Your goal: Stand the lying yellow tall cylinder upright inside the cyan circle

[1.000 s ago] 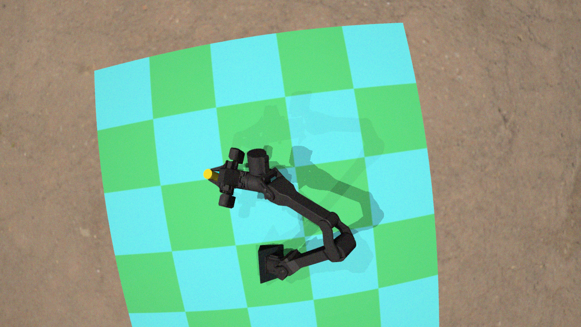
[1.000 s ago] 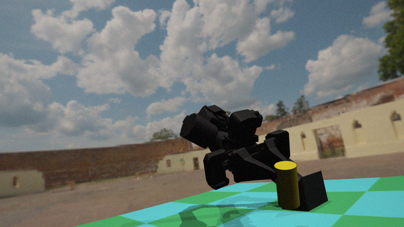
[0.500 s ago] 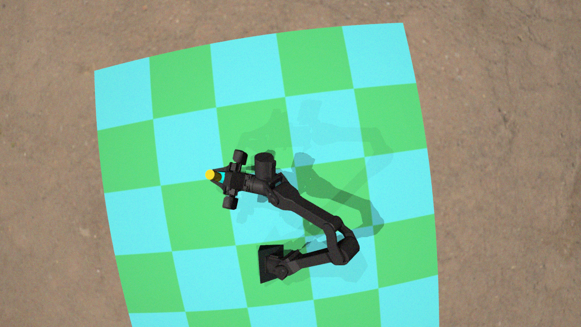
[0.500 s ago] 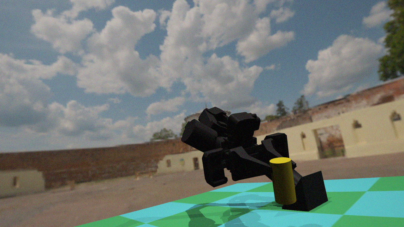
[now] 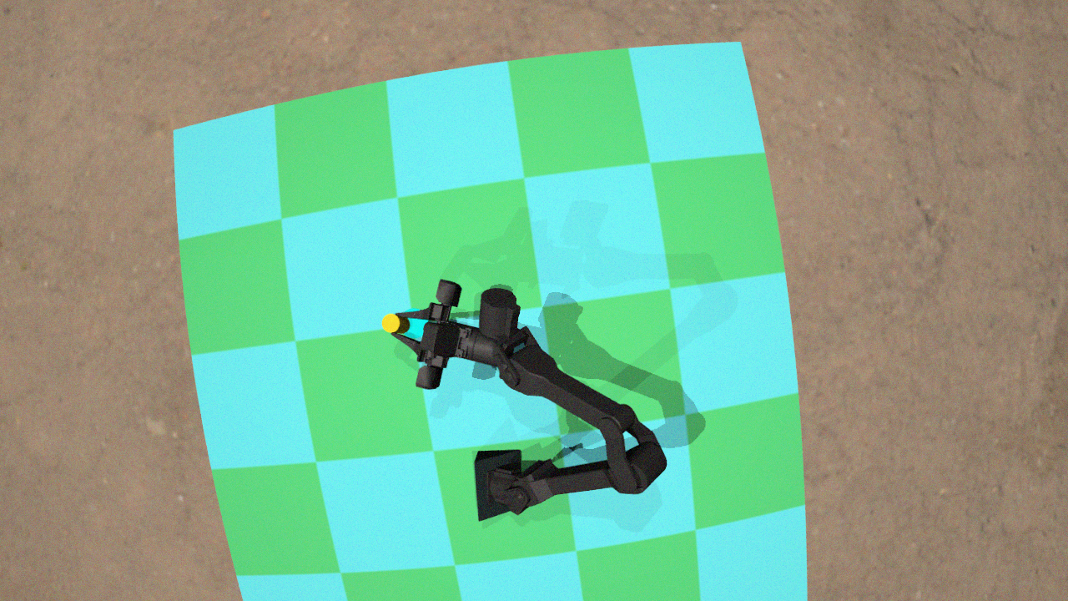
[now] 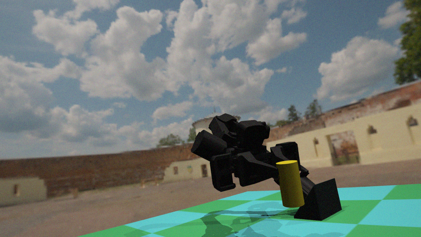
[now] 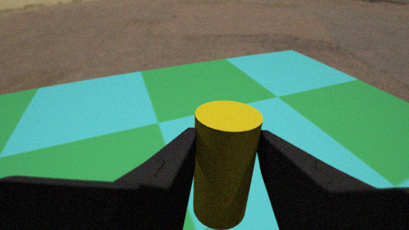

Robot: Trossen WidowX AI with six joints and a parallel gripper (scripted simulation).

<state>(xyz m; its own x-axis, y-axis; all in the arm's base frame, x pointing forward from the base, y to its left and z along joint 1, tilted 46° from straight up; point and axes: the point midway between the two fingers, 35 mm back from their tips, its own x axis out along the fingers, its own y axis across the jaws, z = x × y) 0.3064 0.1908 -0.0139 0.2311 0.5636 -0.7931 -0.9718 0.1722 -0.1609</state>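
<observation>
The cyan circle is 160 mm below my gripper tip and 10 mm to the right of it. The rest, counted from my gripper tip: yellow tall cylinder: 20 mm below.
</observation>
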